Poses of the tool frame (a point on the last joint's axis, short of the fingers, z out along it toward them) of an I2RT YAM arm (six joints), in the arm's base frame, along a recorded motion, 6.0 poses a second.
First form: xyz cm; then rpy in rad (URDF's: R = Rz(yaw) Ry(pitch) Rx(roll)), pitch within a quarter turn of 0, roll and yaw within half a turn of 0.
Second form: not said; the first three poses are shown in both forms.
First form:
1: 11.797 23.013 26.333 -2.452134 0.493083 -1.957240
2: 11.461 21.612 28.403 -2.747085 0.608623 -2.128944
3: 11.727 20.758 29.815 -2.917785 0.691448 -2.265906
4: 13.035 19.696 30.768 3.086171 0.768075 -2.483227
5: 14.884 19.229 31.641 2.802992 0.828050 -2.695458
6: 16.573 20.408 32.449 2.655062 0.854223 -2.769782
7: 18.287 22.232 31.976 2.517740 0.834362 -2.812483
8: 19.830 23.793 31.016 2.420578 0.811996 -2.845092
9: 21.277 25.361 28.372 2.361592 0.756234 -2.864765
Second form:
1: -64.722 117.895 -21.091 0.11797 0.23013 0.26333
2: -59.783 125.797 -3.123 0.11461 0.21612 0.28403
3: -53.757 128.078 7.070 0.11727 0.20758 0.29815
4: -46.010 129.909 21.617 0.13035 0.19696 0.30768
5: -39.390 128.226 35.302 0.14884 0.19229 0.31641
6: -38.700 125.829 42.911 0.16573 0.20408 0.32449
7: -39.657 125.307 50.834 0.18287 0.22232 0.31976
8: -39.918 125.084 56.554 0.19830 0.23793 0.31016
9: -39.388 127.208 60.710 0.21277 0.25361 0.28372
